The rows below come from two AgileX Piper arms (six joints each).
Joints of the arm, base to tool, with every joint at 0 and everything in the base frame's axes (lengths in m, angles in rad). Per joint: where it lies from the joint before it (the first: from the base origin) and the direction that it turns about. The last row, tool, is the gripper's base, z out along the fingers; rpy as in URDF.
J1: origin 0.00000 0.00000 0.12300 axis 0 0 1
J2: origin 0.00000 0.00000 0.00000 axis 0 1 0
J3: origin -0.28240 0.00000 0.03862 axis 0 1 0
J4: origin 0.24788 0.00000 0.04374 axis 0.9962 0 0.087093
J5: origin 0.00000 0.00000 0.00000 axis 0 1 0
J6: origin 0.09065 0.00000 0.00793 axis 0.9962 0 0.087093
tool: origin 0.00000 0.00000 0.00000 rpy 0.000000 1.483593 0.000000
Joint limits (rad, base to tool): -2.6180..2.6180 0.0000..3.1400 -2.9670..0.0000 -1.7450..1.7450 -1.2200..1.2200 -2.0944..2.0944
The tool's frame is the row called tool.
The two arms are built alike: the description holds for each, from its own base.
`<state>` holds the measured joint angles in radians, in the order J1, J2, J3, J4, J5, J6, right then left.
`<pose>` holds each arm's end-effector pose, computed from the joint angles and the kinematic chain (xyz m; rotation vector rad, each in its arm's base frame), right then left.
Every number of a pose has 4 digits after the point. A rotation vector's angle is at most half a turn.
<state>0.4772 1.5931 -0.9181 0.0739 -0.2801 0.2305 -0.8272 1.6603 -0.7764 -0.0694 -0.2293 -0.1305</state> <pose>0.3139 0.1602 0.2561 -0.1535 1.9055 0.5124 0.2254 -0.2430 0.1880 0.6703 2.0908 -0.5752</pose>
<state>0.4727 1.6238 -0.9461 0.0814 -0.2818 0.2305 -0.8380 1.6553 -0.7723 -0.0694 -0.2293 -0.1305</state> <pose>0.3221 0.1624 0.2539 -0.1409 1.9076 0.5118 0.2220 -0.2445 0.1885 0.6817 2.0875 -0.5817</pose>
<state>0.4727 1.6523 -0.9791 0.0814 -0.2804 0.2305 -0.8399 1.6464 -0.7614 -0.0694 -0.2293 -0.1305</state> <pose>0.3297 0.1663 0.2535 -0.1407 1.9045 0.5128 0.2196 -0.2428 0.1885 0.6843 2.0889 -0.5818</pose>
